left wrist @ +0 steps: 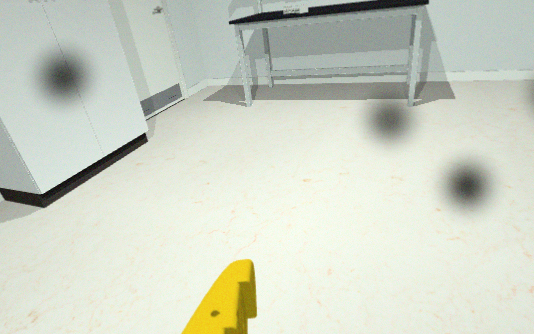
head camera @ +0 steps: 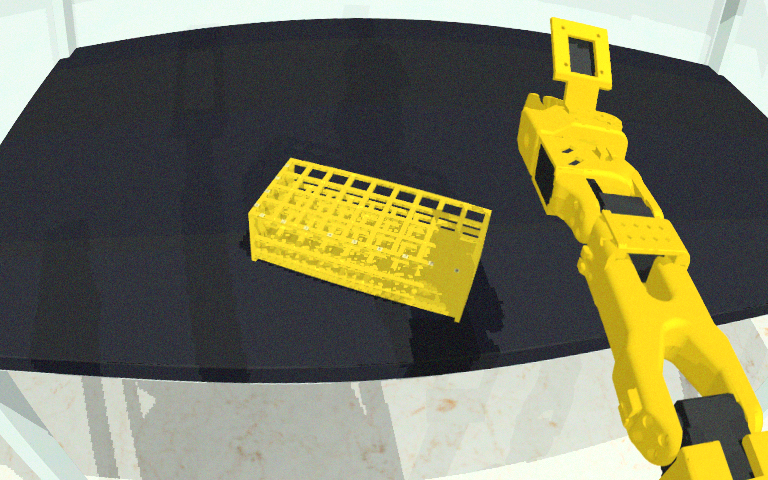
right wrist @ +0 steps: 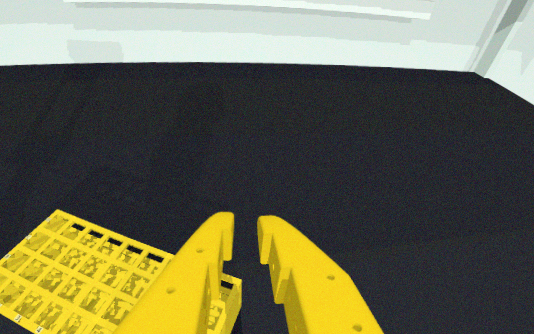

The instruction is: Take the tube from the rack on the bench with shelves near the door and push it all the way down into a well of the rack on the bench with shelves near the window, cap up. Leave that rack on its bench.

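Frame: origin at the left arm's base, x ahead, y left, z up, level; millimetres.
Seen in the pictures: left end effector, tool point: (left wrist: 253, 279); right end effector, tool point: (head camera: 536, 99) (right wrist: 233, 229).
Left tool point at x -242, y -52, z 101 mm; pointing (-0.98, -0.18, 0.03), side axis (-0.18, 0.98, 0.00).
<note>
A point is followed by its place in that frame.
A yellow many-welled rack (head camera: 467, 251) {x 397, y -441, z -5 mm} (right wrist: 234, 302) {x 382, y -447, z 34 mm} stands upright on the black bench top (head camera: 141, 141) {x 715, y -142, z -13 mm} (right wrist: 350, 150) {x 572, y -714, z -13 mm}, mid-picture in the head view and at the lower left in the right wrist view. I cannot tell whether its wells hold anything. My right gripper (right wrist: 245, 235) {x 338, y -434, z 200 mm} is shut to a narrow slit with nothing between its jaws; it is above the bench, to the right of the rack. My left gripper (left wrist: 250, 265) is fully open, one notched jaw showing, over the floor away from this bench. The tube does not show in any view.
My right arm (head camera: 628, 294) {x 135, y -340, z 234 mm} reaches over the bench's right side. A shelf edge (right wrist: 250, 6) runs behind the bench. The left wrist view shows a distant black-topped bench (left wrist: 370, 6) {x -2814, y 310, z -14 mm} with a small white item (left wrist: 295, 9) {x -2995, y -239, z 17 mm}, a door (left wrist: 155, 50) {x -3234, y -1638, z -200 mm} and a white cabinet (left wrist: 95, 105) {x -1967, y -1482, z -341 mm} at left.
</note>
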